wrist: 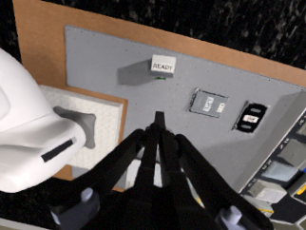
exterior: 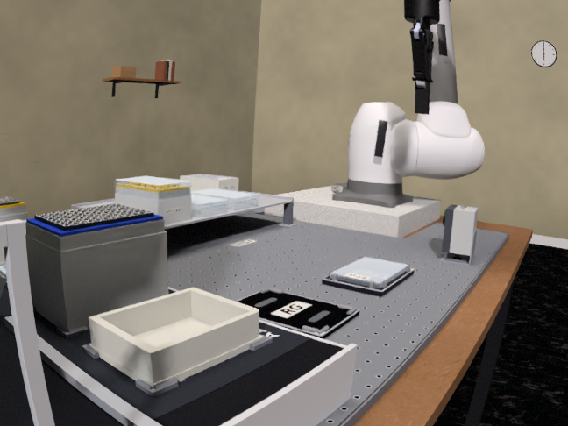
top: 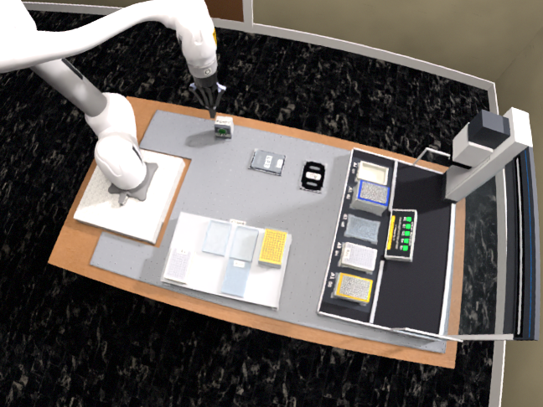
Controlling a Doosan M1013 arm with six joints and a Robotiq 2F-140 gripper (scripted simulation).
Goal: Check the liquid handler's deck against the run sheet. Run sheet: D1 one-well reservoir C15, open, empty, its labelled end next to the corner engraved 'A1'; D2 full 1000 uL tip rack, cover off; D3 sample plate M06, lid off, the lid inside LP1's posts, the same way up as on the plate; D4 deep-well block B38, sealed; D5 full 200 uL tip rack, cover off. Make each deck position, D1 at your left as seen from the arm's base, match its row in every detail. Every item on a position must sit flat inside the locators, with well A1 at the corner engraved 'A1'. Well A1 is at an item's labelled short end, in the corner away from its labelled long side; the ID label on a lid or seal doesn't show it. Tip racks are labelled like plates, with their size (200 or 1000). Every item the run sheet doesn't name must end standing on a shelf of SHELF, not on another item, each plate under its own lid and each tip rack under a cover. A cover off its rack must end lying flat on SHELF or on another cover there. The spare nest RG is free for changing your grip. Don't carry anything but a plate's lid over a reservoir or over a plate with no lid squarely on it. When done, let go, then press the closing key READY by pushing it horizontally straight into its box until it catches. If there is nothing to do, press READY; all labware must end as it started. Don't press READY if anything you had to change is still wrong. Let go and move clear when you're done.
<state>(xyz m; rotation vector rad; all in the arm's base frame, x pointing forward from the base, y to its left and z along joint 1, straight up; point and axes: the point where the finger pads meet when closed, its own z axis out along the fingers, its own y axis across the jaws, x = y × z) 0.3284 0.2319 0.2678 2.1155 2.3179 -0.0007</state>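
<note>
Right now my hand is 25 cm above the ready key box, 8 cm to the right of it and 1 cm past it. Round my hand: shelf: 47 cm to the right, 26 cm below, 16 cm ahead; then lid: 30 cm below, 22 cm ahead; then RG nest: 42 cm ahead, 31 cm below, 2 cm to the right.
</note>
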